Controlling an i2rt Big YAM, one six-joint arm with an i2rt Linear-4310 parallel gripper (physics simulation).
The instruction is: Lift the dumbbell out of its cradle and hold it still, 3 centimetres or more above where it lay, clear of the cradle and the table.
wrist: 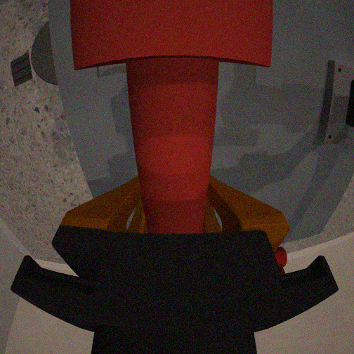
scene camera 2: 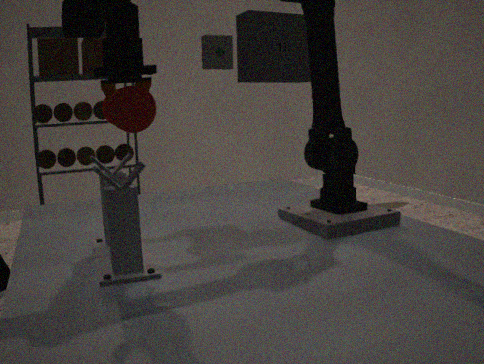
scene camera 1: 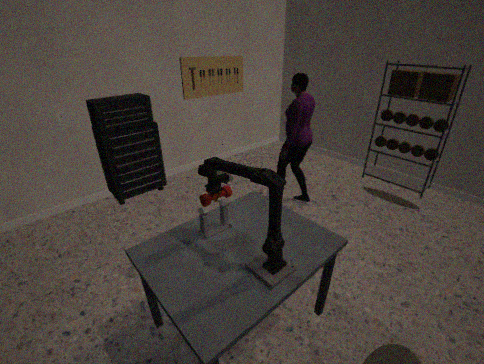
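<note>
The red dumbbell hangs level above the grey cradle, with a visible gap between it and the V-shaped supports in scene camera 2. My gripper is shut on the dumbbell's handle, its orange fingers on both sides of it in the wrist view. In scene camera 2 the near end of the dumbbell hides the handle and much of the fingertips. The cradle stands upright on the table, below the dumbbell.
The arm's base plate is bolted on the table. A person in purple stands on the floor beyond the table. A dark tool cabinet stands at the left wall and a rack of dumbbells at the right.
</note>
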